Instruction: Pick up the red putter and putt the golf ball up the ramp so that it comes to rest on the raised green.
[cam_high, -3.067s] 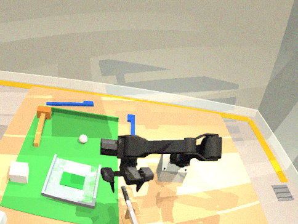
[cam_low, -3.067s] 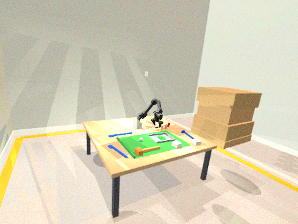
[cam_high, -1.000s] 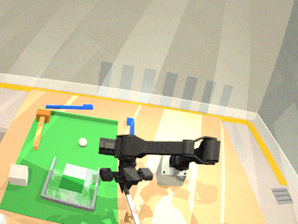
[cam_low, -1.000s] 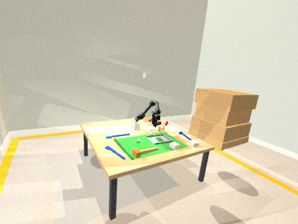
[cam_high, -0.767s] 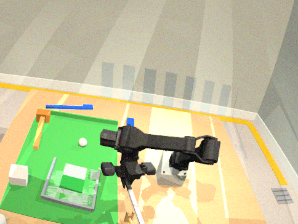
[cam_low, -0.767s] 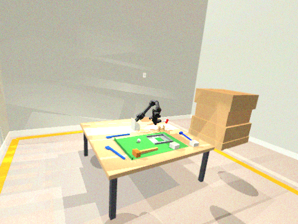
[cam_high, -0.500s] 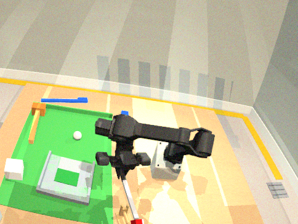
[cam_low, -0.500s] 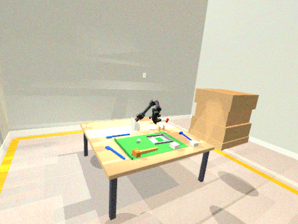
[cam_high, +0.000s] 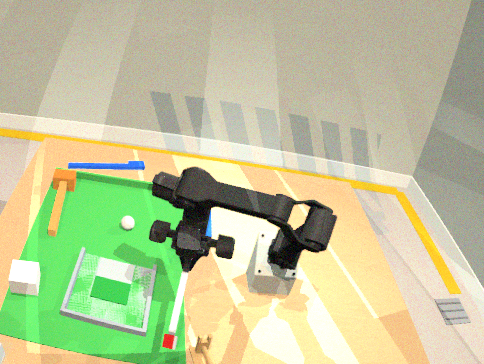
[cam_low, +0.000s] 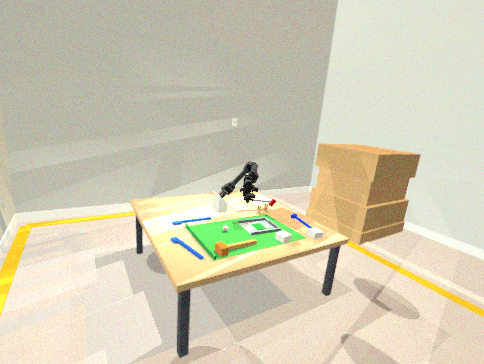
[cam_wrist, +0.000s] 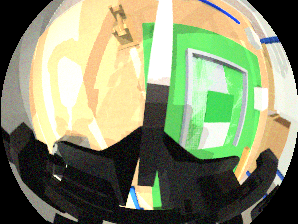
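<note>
The red putter lies 12 cm to the left of my gripper tip, 1 cm ahead of it and 1 cm above it. Round my gripper tip: wooden piece: 20 cm to the left, 10 cm below, 7 cm behind; green mat: 24 cm ahead, 13 cm to the right, 13 cm below; white golf ball: 26 cm to the right, 18 cm ahead, 11 cm below.
</note>
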